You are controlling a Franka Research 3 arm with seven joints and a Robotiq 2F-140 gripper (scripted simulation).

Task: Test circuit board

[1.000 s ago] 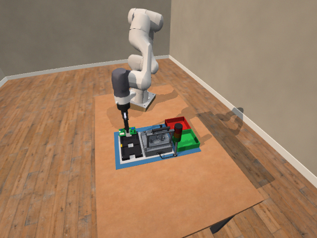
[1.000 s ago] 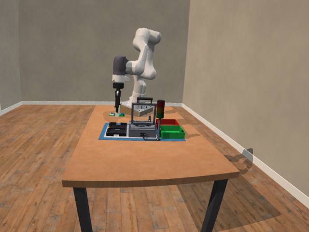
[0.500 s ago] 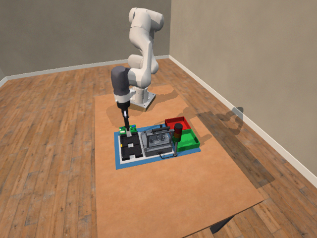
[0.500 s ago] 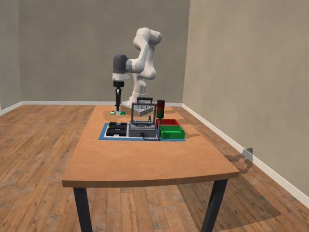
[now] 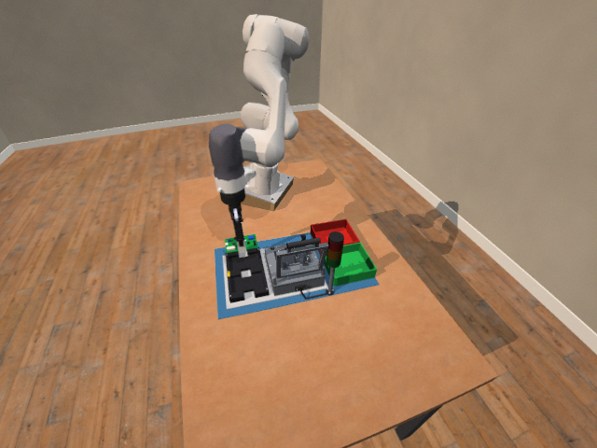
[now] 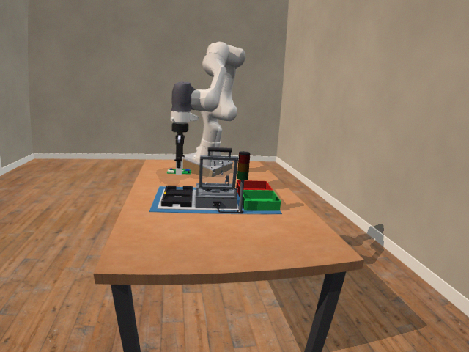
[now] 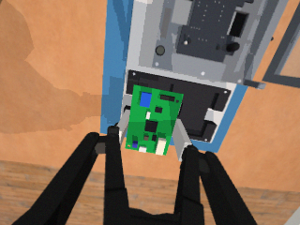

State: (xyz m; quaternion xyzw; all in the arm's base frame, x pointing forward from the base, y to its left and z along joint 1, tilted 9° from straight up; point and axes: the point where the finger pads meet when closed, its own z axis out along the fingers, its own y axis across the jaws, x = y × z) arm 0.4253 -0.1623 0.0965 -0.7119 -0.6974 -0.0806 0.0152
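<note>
My gripper is now 2 cm above the green circuit board. Also, from my hand: tester lid: 19 cm ahead, 17 cm to the left, 4 cm above; then red bin: 4 cm behind, 37 cm to the left, 13 cm below; then dark plate: 7 cm ahead, 17 cm to the left, 7 cm below.
</note>
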